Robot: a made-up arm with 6 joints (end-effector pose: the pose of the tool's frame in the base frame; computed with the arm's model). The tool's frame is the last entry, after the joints.
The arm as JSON. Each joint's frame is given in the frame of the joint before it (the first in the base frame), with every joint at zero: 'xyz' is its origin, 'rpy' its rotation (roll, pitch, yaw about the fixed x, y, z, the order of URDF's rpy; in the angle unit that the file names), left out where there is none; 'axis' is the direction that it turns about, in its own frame. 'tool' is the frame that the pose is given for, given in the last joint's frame.
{
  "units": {
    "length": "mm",
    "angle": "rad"
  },
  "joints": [
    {
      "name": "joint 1",
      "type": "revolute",
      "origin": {
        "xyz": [
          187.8,
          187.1,
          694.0
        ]
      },
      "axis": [
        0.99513,
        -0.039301,
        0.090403
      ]
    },
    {
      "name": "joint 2",
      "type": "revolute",
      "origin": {
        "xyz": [
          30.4,
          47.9,
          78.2
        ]
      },
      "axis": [
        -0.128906,
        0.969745,
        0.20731
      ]
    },
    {
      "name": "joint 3",
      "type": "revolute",
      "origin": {
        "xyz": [
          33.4,
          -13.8,
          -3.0
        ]
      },
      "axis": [
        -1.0,
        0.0,
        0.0
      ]
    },
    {
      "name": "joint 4",
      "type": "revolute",
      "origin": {
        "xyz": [
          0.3,
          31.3,
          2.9
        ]
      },
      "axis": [
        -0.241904,
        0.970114,
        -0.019
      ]
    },
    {
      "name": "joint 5",
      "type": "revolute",
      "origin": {
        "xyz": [
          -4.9,
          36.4,
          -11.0
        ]
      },
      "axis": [
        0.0,
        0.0,
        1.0
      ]
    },
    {
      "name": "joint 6",
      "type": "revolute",
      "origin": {
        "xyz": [
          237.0,
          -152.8,
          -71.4
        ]
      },
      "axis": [
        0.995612,
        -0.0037,
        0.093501
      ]
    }
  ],
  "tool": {
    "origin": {
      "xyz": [
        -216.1,
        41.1,
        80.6
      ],
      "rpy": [
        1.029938,
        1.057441,
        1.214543
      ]
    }
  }
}
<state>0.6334 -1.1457 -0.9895 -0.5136 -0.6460 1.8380</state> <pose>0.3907 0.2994 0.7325 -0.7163 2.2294 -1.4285</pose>
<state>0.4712 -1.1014 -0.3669 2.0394 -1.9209 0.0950</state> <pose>0.1317 0.1811 0.9272 0.9528 1.5368 -1.1921</pose>
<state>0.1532 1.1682 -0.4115 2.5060 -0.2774 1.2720</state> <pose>0.3420 0.1020 0.6552 -0.3769 -1.8861 1.2165</pose>
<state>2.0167 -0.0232 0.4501 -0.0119 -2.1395 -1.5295</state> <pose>0.1795 0.2409 0.7584 -0.7373 -2.7938 0.0555</pose>
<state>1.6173 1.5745 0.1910 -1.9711 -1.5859 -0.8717</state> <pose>0.1546 0.2081 0.7890 1.8608 2.0787 0.9277</pose>
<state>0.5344 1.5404 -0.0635 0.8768 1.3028 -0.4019</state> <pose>0.1303 0.2411 0.7430 -0.0500 -1.3831 -1.8167</pose>
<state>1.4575 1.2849 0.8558 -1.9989 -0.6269 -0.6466</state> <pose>0.2167 0.2089 0.7498 1.1892 0.3231 1.2945</pose>
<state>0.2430 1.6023 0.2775 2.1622 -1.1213 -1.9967</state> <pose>0.3480 0.2640 0.8748 1.6504 0.8255 0.0478</pose>
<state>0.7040 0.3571 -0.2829 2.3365 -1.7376 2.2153</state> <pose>0.3769 0.0914 1.0434 1.2050 1.6220 0.1044</pose>
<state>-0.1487 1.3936 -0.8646 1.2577 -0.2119 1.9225</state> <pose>0.1557 0.0344 0.7989 -2.4969 -1.0001 1.1815</pose>
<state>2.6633 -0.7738 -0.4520 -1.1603 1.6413 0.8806</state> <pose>0.2050 0.0548 0.4256 0.9136 -1.3701 0.3227</pose>
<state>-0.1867 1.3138 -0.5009 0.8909 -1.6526 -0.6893</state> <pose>0.2328 0.2775 0.8117 0.8907 -1.8888 1.6352</pose>
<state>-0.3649 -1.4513 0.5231 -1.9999 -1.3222 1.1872</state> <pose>0.4354 0.1867 0.8693 -0.8270 -1.8299 2.3350</pose>
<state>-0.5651 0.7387 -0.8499 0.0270 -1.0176 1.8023</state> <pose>0.0122 0.2476 0.7867 1.6977 -0.1211 0.0445</pose>
